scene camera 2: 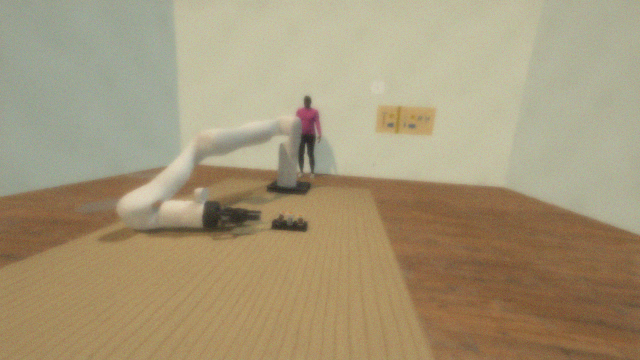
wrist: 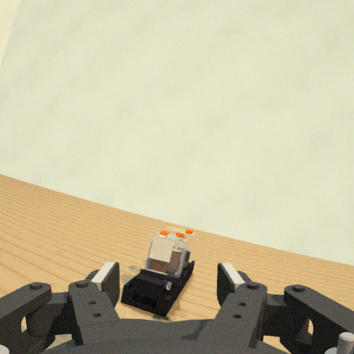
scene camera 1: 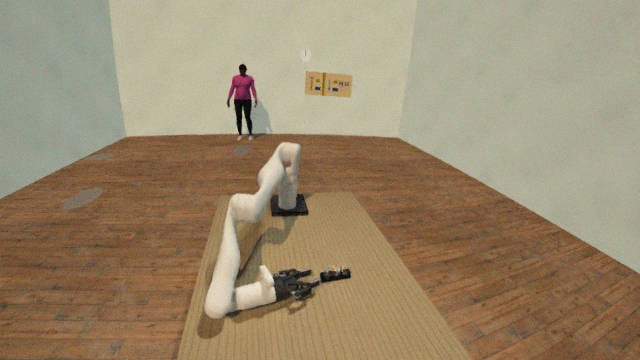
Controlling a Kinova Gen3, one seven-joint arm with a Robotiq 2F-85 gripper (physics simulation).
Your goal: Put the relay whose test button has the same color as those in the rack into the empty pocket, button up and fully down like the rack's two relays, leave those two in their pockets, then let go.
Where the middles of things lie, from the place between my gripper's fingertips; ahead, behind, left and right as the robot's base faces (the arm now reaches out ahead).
Now: the black rack (wrist: 147,293) 20 mm behind my hand, 80 mm to the left of it and 30 mm below it.
